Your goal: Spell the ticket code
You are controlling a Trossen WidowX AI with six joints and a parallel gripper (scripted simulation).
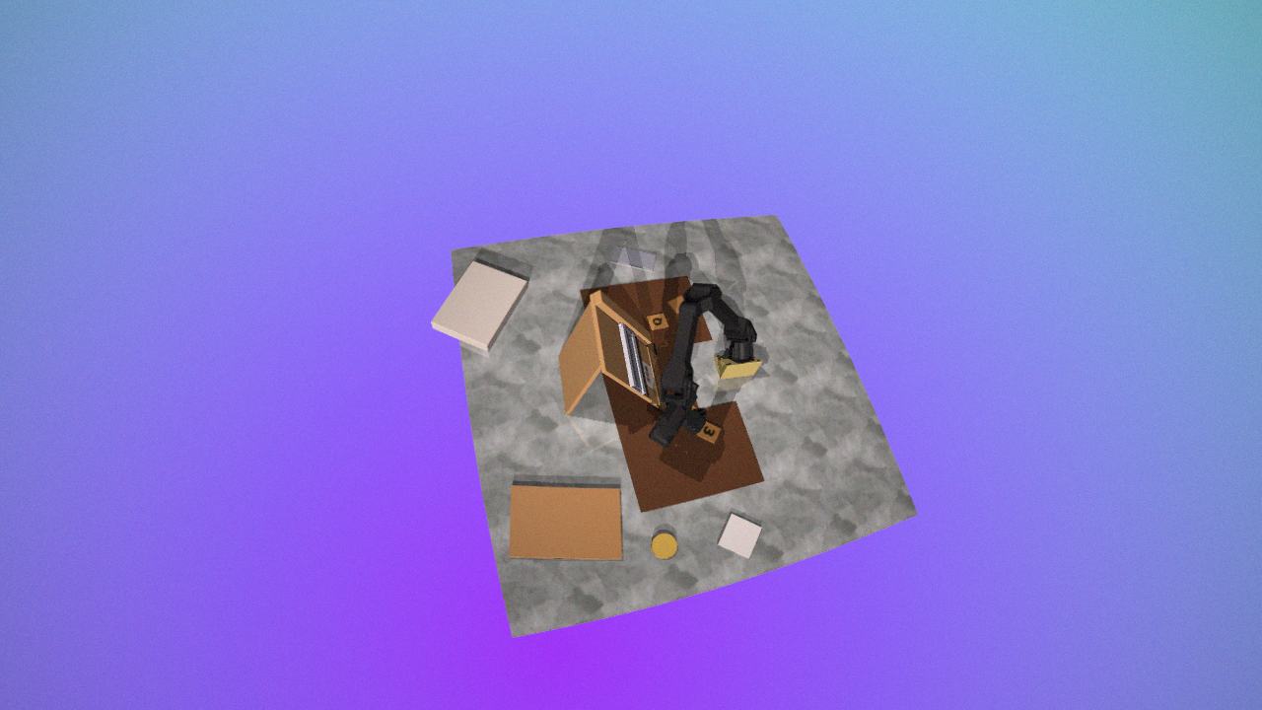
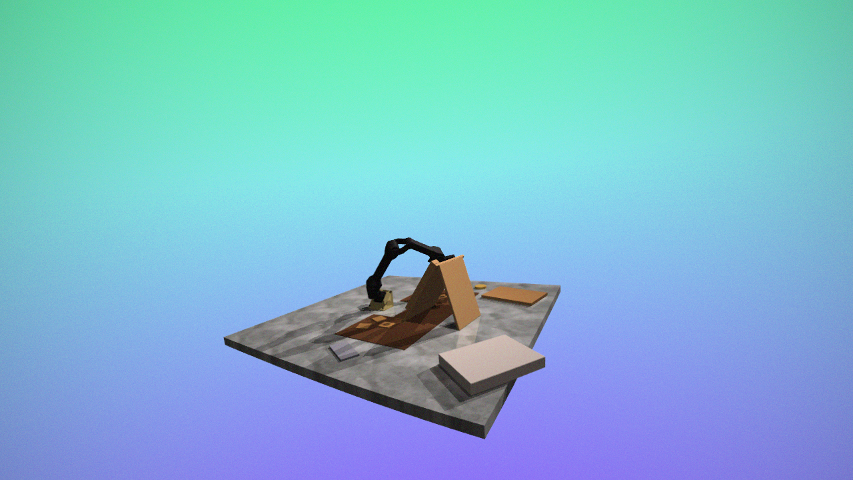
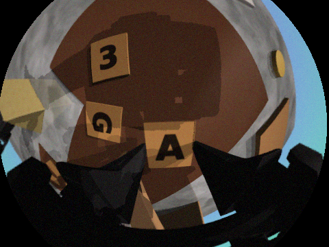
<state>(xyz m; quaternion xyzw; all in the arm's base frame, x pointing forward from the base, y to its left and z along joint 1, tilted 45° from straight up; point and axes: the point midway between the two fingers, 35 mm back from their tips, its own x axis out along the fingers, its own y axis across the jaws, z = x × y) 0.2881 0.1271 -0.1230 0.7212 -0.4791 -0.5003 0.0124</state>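
My gripper tip is 30 mm short of the white ticket, 160 mm to the left of it and 50 mm below it. From my gripper tip the other things lie so: brown mat: 90 mm behind, 170 mm to the right, 30 mm below; then white square: 140 mm behind, 350 mm to the left, 30 mm below; then yellow disc: 80 mm ahead, 330 mm to the left, 20 mm below.
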